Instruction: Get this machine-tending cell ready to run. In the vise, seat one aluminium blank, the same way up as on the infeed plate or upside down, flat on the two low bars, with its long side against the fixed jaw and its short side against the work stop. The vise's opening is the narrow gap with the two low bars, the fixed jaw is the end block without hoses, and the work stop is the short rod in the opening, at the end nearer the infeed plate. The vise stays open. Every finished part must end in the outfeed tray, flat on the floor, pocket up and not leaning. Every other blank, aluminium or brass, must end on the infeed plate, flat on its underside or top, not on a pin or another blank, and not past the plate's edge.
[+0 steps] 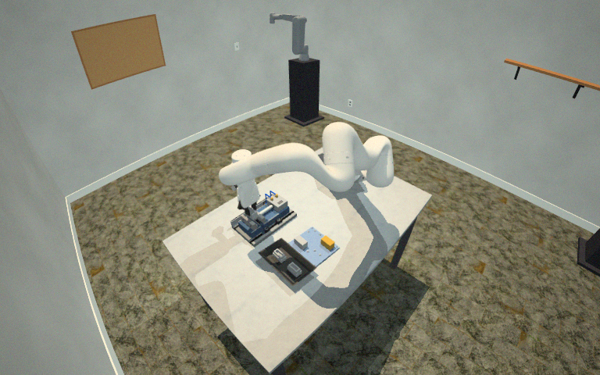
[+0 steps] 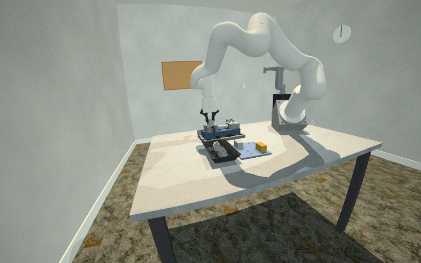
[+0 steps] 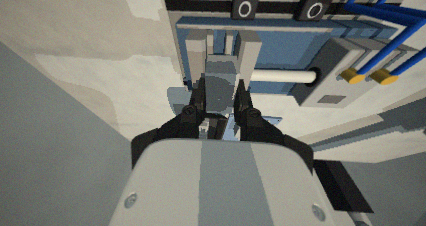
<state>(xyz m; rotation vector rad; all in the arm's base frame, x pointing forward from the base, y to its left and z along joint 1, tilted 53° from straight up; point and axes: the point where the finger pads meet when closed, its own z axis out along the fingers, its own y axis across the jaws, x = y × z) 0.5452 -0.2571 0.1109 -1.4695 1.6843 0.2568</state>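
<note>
Now: hand 70 mm past the blue vise and 100 mm above it. The rest, counted from my hand: brass blank (190 mm behind, 340 mm to the left, 110 mm below).
</note>
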